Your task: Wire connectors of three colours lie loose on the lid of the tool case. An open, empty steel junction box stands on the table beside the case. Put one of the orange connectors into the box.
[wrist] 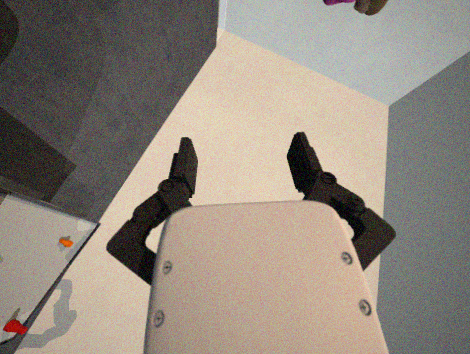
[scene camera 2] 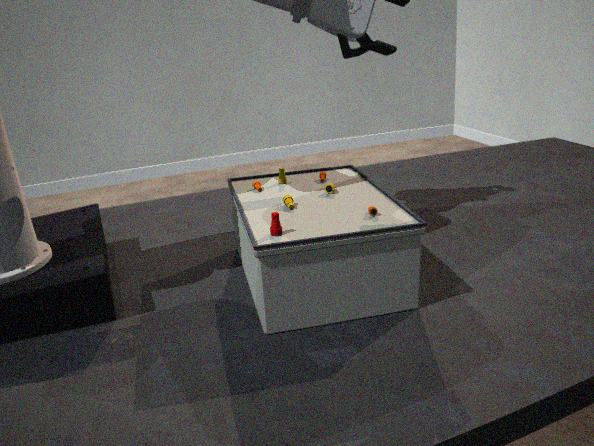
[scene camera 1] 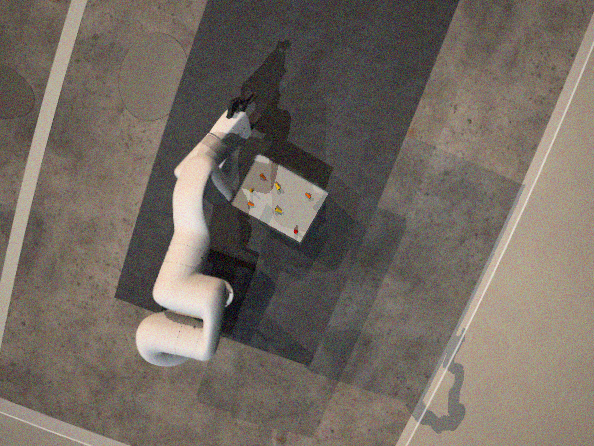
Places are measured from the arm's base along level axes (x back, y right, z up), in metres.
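Pixels of known places: gripper, fingertip midpoint: point(wrist: 242, 146) point(scene camera 2: 400, 26) point(scene camera 1: 256, 103); arm's base, link origin: point(scene camera 2: 10, 264).
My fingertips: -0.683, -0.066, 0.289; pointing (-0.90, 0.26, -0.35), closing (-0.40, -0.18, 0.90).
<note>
Ahead of a thing's pixels: the offset from my fingertips to its top centre, as dx, dy, dz. Level surfaces: height alone.
Three orange connectors lie on the pale lid point(scene camera 1: 292, 175) point(scene camera 2: 330, 220) of the tool case: one @(+0.296, +0.065, -0.224) point(scene camera 1: 250, 204) point(scene camera 2: 257, 186) near the left corner, another @(+0.186, +0.069, -0.224) point(scene camera 1: 263, 176) point(scene camera 2: 323, 176) on the far side, and a third @(+0.187, +0.244, -0.224) point(scene camera 1: 308, 195) point(scene camera 2: 373, 211) point(wrist: 65, 242) near the right corner. Several yellow connectors @(+0.278, +0.167, -0.221) point(scene camera 1: 278, 210) point(scene camera 2: 288, 201) lie or stand among them. A red connector @(+0.326, +0.254, -0.209) point(scene camera 1: 296, 231) point(scene camera 2: 276, 225) point(wrist: 15, 327) stands near the front corner. My gripper point(scene camera 1: 242, 105) point(scene camera 2: 400, 26) point(wrist: 242, 146) is open and empty, high up and beyond the case's far side. The junction box does not show in these views.
The case body @(+0.237, +0.153, -0.249) point(scene camera 2: 345, 285) stands on the dark table @(dz -0.359) point(scene camera 1: 360, 85) point(scene camera 2: 525, 260). The arm point(scene camera 1: 190, 210) passes left of the case in scene camera 1. A black block point(scene camera 2: 75, 260) is at its base. Magenta and brown shapes show at the wrist view's top edge.
</note>
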